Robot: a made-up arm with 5 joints. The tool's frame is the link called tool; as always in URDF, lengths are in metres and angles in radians.
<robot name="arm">
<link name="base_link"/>
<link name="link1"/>
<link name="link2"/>
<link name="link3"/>
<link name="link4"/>
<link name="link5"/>
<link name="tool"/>
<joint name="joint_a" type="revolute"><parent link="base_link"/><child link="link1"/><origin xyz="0 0 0.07" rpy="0 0 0"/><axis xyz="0 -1 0"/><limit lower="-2.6" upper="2.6" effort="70" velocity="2"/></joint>
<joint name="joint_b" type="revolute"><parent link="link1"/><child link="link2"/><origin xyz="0.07 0.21 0.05" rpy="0 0 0"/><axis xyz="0 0 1"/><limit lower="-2.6" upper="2.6" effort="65" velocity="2.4"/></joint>
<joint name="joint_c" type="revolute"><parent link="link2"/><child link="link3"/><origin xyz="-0.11 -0.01 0.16" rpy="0 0 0"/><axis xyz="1 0 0"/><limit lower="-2.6" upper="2.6" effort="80" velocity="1.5"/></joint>
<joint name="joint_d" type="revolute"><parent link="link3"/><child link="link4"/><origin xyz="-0.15 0.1 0.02" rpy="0 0 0"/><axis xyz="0 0 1"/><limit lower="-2.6" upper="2.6" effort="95" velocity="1.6"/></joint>
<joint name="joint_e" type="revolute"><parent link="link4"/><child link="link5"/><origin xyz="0.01 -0.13 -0.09" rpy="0 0 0"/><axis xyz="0 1 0"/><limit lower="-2.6" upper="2.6" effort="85" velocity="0.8"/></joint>
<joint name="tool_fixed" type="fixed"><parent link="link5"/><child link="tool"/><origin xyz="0.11 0.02 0.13" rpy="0 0 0"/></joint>
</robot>
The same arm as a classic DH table. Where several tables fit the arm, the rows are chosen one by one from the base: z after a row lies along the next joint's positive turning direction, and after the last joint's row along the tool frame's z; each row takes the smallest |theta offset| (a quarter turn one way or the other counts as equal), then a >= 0, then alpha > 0; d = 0 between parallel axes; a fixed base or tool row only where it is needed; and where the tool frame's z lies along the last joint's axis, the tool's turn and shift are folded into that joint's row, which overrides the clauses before.
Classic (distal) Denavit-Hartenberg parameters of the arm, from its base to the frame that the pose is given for. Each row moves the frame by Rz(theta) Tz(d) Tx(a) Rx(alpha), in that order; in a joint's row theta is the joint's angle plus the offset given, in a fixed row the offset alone. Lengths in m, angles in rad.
base (fixed): d 0.0700, theta0 0.0000, a 0.0000, alpha 1.5708
joint_a: d -0.2100, theta0 0.0000, a 0.0700, alpha -1.5708
joint_b: d 0.2100, theta0 -1.5708, a 0.0100, alpha -1.5708
joint_c: d -0.2600, theta0 0.0000, a -0.1000, alpha 1.5708
joint_d: d -0.0700, theta0 1.5708, a 0.0100, alpha -1.5708
joint_e: d -0.1100, theta0 0.0000, a 0.1100, alpha 1.5708
tool (fixed): d 0.1300, theta0 0.0000, a 0.0000, alpha 0.0000
Joint limits (rad, base to tool): -2.6000..2.6000 -2.6000..2.6000 -2.6000..2.6000 -2.6000..2.6000 -2.6000..2.6000

